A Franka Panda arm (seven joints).
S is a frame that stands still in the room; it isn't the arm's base.
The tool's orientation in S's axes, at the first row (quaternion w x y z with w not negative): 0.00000, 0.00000, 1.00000, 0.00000
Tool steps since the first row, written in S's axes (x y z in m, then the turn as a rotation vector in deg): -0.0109, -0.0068, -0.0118, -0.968, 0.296, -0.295; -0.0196, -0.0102, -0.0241, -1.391, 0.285, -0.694; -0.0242, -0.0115, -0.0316, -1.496, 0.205, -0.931; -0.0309, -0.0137, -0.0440, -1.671, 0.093, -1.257; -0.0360, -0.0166, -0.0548, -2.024, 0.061, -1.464; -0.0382, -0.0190, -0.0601, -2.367, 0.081, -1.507
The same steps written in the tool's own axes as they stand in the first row. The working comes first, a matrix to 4 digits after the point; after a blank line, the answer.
The tool's axes in the first row as the columns of a matrix, in S's axes (used below as rounded here):
-1.0000, 0.0000, 0.0000
0.0000, 1.0000, 0.0000
0.0000, 0.0000, -1.0000

0.0109, -0.0068, 0.0118, 0.968, 0.296, 0.295; 0.0196, -0.0102, 0.0241, 1.391, 0.285, 0.694; 0.0242, -0.0115, 0.0316, 1.496, 0.205, 0.931; 0.0309, -0.0137, 0.0440, 1.671, 0.093, 1.257; 0.0360, -0.0166, 0.0548, 2.024, 0.061, 1.464; 0.0382, -0.0190, 0.0601, 2.367, 0.081, 1.507
